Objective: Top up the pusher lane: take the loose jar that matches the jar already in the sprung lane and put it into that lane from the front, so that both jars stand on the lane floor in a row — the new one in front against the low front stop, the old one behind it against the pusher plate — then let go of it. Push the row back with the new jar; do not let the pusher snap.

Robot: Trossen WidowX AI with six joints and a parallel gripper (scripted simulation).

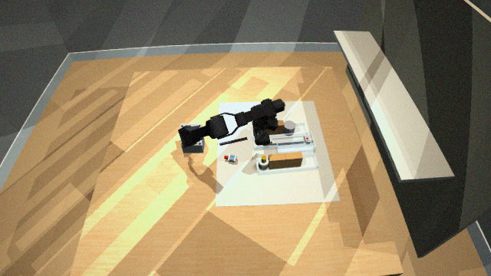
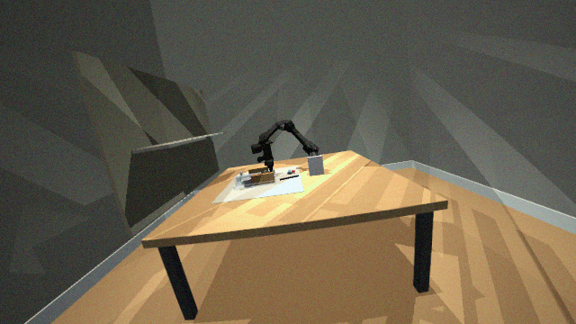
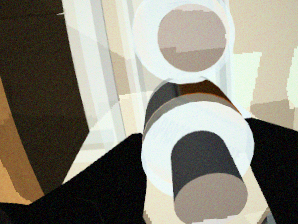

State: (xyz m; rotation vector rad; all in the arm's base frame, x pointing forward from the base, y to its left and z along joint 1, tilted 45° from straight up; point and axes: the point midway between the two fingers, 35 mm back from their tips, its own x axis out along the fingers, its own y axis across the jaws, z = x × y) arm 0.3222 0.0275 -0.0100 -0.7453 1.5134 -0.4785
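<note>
Now: gripper tip 70 mm short of the pale mat, 60 mm above it and 10 mm to the right of it. The rest, counted from my gripper tip: shelf 510 mm ahead, 310 mm above, 40 mm to the left; then sprung lane 150 mm ahead, 40 mm below; then black rod 130 mm behind, 50 mm below, 20 mm to the left.
</note>
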